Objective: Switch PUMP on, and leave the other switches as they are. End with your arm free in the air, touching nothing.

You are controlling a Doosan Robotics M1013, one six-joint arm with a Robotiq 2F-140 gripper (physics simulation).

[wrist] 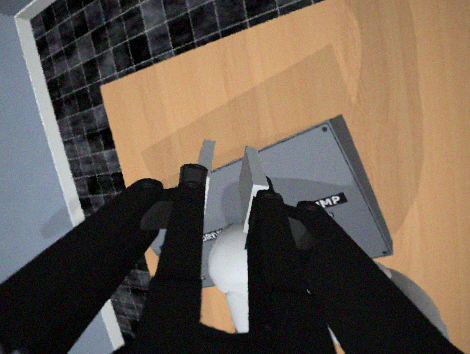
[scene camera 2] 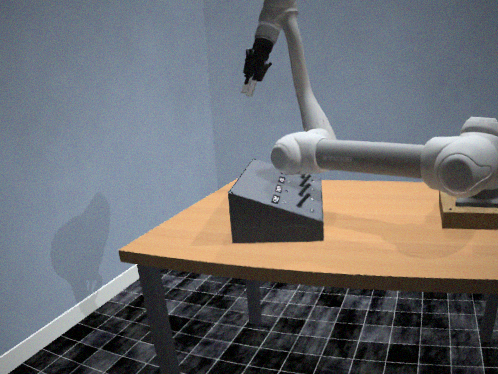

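Where they show: gripper, fingertip midpoint: [wrist: 227,161] [scene camera 2: 246,94]; arm's base, link origin: [scene camera 2: 480,199].
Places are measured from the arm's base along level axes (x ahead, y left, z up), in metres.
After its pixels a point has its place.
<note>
My gripper [scene camera 2: 248,89] @(z 0.352, x 0.860, y -0.060 m) [wrist: 227,161] @(z 0.352, x 0.860, y -0.060 m) hangs high above the table and clear of the panel; its fingers are close together with a narrow gap and hold nothing. The grey sloped switch panel [scene camera 2: 275,220] @(z 0.014, x 0.601, y 0.352 m) [wrist: 292,160] @(z 0.087, x 0.812, y -0.026 m) stands on the table. In the scene view, dark levers [scene camera 2: 303,200] @(z 0.051, x 0.545, y 0.267 m) stick out of its face; the labels are too small to read and the arm hides the far end. In the wrist view, the PUMP label [wrist: 331,201] @(z 0.056, x 0.734, y -0.075 m) shows partly behind the right finger, near the panel's right end. The gripper hides the PUMP lever there, so its position cannot be told.
The wooden table [scene camera 2: 380,250] @(z -0.054, x 0.300, y 0.347 m) [wrist: 145,115] @(z -0.054, x 0.933, y 0.395 m) bears the panel and the robot's base block [scene camera 2: 470,218] @(z -0.019, x 0.041, y 0.144 m). The arm's white elbow [scene camera 2: 286,153] @(z 0.159, x 0.649, y 0.113 m) is close above the panel's lever side in the scene view. Blue walls [scene camera 2: 125,100] stand to the left and behind.
</note>
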